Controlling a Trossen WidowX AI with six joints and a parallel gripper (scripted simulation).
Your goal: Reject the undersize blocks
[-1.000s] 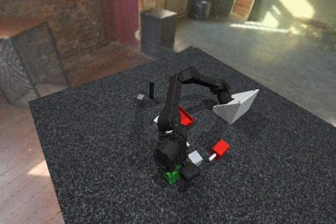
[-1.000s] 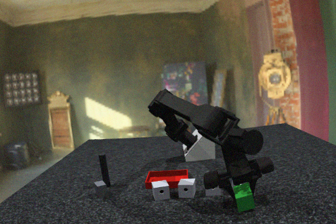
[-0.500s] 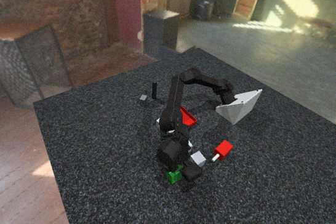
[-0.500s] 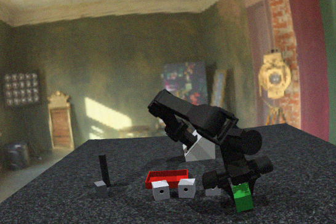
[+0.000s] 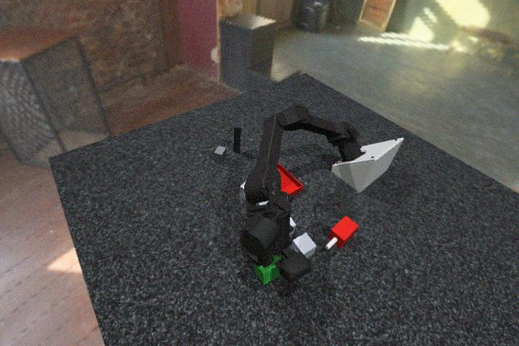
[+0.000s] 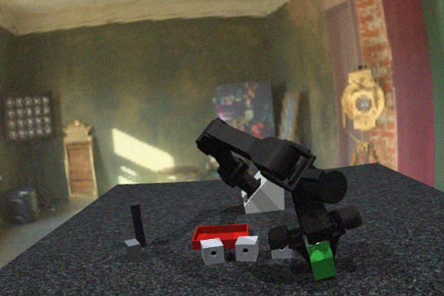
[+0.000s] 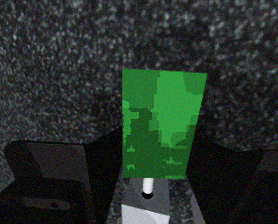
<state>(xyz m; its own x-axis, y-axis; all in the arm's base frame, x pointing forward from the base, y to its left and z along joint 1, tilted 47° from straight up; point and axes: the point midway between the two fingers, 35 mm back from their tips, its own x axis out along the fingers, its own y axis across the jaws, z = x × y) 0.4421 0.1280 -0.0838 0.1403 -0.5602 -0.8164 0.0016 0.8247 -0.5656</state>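
The green gauge is 1 cm behind my gripper tip and 2 cm above it. The rest, counted from my gripper tip: red reject tray: 18 cm behind, 23 cm to the right; red gauge: 19 cm behind, 3 cm to the left, 1 cm above.
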